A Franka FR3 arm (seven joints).
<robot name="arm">
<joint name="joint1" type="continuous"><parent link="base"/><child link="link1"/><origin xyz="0 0 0.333" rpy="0 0 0"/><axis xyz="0 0 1"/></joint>
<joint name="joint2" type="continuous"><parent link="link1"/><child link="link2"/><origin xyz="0 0 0" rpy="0 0 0"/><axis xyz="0 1 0"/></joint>
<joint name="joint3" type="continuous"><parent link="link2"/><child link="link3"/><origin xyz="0 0 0.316" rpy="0 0 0"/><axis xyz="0 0 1"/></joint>
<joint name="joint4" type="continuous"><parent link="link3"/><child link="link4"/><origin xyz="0.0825 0 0" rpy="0 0 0"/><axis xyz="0 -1 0"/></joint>
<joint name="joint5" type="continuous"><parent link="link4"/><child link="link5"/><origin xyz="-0.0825 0 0.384" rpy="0 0 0"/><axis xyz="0 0 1"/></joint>
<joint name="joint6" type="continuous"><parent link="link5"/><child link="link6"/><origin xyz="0 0 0" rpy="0 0 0"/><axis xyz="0 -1 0"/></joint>
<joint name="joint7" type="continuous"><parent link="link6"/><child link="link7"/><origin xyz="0.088 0 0" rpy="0 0 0"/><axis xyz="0 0 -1"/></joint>
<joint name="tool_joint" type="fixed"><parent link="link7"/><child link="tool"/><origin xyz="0 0 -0.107" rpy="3.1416 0 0"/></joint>
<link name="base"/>
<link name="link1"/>
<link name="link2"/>
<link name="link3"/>
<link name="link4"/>
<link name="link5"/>
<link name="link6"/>
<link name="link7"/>
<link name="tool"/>
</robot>
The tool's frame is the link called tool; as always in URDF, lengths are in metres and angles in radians. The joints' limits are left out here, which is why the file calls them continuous.
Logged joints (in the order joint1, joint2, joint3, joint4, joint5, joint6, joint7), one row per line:
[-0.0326 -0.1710 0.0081 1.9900 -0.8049 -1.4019 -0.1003]
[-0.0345 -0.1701 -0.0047 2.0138 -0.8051 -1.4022 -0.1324]
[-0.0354 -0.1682 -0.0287 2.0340 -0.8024 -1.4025 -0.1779]
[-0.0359 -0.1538 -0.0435 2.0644 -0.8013 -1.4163 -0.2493]
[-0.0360 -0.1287 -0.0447 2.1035 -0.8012 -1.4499 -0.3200]
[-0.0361 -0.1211 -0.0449 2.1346 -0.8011 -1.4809 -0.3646]
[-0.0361 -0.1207 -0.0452 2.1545 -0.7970 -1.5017 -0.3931]
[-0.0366 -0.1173 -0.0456 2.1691 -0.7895 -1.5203 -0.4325]
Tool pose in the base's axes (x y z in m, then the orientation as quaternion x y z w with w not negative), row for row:
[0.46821 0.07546 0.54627 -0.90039 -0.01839 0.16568 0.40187]
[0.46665 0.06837 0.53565 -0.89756 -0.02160 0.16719 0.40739]
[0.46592 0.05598 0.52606 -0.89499 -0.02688 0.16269 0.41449]
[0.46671 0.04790 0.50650 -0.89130 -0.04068 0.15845 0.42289]
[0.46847 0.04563 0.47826 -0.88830 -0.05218 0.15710 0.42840]
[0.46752 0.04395 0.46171 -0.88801 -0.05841 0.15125 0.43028]
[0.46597 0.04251 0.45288 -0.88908 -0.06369 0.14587 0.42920]
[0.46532 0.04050 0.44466 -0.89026 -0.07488 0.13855 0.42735]
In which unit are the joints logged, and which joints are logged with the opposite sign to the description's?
The joints are logged in radians. Opposite sign: joint4, joint5, joint6.
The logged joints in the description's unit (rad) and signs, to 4 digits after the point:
[-0.0326 -0.1710 0.0081 -1.9900 0.8049 1.4019 -0.1003]
[-0.0345 -0.1701 -0.0047 -2.0138 0.8051 1.4022 -0.1324]
[-0.0354 -0.1682 -0.0287 -2.0340 0.8024 1.4025 -0.1779]
[-0.0359 -0.1538 -0.0435 -2.0644 0.8013 1.4163 -0.2493]
[-0.0360 -0.1287 -0.0447 -2.1035 0.8012 1.4499 -0.3200]
[-0.0361 -0.1211 -0.0449 -2.1346 0.8011 1.4809 -0.3646]
[-0.0361 -0.1207 -0.0452 -2.1545 0.7970 1.5017 -0.3931]
[-0.0366 -0.1173 -0.0456 -2.1691 0.7895 1.5203 -0.4325]

